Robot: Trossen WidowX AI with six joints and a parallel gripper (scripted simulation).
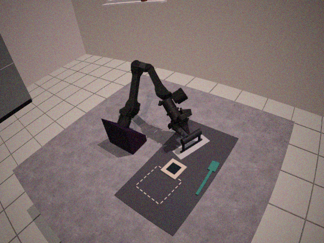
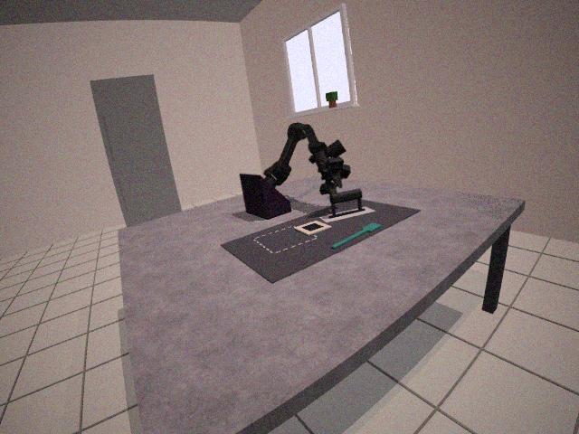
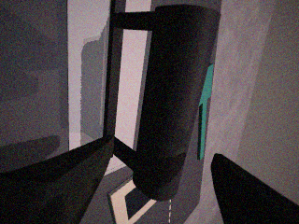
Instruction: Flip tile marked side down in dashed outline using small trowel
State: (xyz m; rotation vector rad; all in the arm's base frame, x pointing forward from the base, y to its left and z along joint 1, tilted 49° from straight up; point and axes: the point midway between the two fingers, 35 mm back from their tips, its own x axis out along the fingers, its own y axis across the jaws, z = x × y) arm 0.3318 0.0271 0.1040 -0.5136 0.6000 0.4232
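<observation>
The dark mat is 40 mm ahead of my gripper tip, 130 mm to the right of it and 100 mm below it. Also, from my gripper tip: teal trowel: 180 mm ahead, 120 mm to the right, 80 mm below; then cream tile: 10 mm ahead, 160 mm to the right, 80 mm below.
</observation>
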